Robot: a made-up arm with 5 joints.
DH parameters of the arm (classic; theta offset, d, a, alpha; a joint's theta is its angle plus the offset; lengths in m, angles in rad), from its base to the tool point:
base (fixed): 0 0 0 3.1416
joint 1: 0 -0.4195 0.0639 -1.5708
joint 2: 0 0.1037 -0.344 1.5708
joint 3: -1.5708 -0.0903 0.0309 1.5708
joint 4: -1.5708 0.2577 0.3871 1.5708
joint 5: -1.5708 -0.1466 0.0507 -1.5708
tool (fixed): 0 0.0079 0 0
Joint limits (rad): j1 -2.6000..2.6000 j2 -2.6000..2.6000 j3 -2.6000..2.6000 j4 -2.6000..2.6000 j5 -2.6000..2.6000
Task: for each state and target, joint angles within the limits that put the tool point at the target. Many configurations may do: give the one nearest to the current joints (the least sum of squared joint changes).
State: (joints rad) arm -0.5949 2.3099 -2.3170 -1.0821 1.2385
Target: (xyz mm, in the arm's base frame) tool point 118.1 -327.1 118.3
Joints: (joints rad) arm -1.0375 2.4052 -1.8366 -1.1144 1.2914
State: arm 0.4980 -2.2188 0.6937 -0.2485 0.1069
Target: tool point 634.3 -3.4 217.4
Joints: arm 0.2927 -2.5129 0.8997 0.0414 0.0941
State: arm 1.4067 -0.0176 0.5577 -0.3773 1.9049
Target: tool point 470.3 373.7 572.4
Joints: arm 1.9501 0.6250 0.6763 0.2719 1.9501
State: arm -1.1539 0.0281 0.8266 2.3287 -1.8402
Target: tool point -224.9 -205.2 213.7
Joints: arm -1.4977 -0.1127 1.1816 2.2611 -1.7259
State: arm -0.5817 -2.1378 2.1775 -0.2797 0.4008
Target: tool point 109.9 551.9 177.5
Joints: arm -1.2949 -2.3343 2.0699 -0.2218 0.3977
